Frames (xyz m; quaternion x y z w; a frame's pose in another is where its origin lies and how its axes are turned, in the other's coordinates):
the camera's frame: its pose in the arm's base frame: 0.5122 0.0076 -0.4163 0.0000 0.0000 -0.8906 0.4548
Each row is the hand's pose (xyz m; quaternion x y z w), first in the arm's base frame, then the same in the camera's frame.
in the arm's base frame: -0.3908 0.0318 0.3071 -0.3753 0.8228 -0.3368 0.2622
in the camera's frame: 0.5098 -0.7457 0.7234 -0.9035 0.0400 0.0803 0.4192
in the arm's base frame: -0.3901 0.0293 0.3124 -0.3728 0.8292 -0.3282 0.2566
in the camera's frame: 0.5115 -0.7437 0.7287 -0.9080 0.0451 0.0793 0.4090
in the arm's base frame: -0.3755 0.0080 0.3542 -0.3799 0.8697 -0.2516 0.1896
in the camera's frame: 0.5202 -0.7193 0.7705 -0.9474 0.0572 0.0544 0.3103
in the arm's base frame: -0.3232 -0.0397 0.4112 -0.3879 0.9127 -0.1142 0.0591
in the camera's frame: 0.5281 -0.6490 0.8275 -0.9893 0.0696 0.0007 0.1286
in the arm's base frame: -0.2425 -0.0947 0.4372 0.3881 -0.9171 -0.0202 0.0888
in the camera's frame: 0.5254 -0.5514 0.8535 0.9933 -0.0715 0.0699 0.0584
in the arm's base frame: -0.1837 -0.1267 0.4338 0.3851 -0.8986 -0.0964 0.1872
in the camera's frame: 0.5168 -0.4850 0.8501 0.9754 -0.0657 0.1229 0.1710
